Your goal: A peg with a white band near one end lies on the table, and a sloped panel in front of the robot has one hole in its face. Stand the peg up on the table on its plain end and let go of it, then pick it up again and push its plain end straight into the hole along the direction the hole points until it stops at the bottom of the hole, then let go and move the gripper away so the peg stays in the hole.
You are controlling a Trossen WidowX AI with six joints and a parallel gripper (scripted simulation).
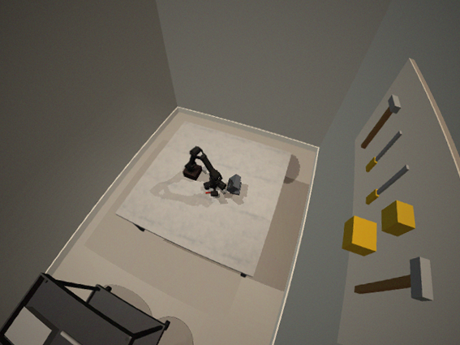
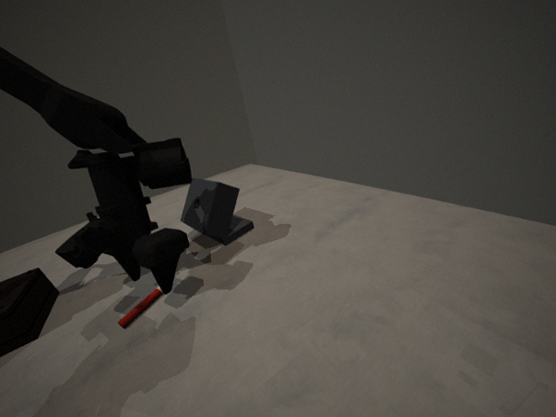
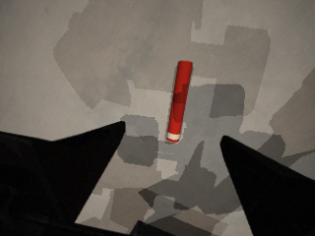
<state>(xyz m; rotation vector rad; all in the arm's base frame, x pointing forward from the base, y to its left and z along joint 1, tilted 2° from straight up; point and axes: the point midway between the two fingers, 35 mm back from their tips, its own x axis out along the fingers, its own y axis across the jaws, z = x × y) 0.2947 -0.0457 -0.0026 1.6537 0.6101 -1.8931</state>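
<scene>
My gripper tip is now 2 cm above the red peg and 1 cm past it. From my gripper tip the other things lie so: grey sloped panel (15 cm to the left, 13 cm ahead, 5 cm above).
</scene>
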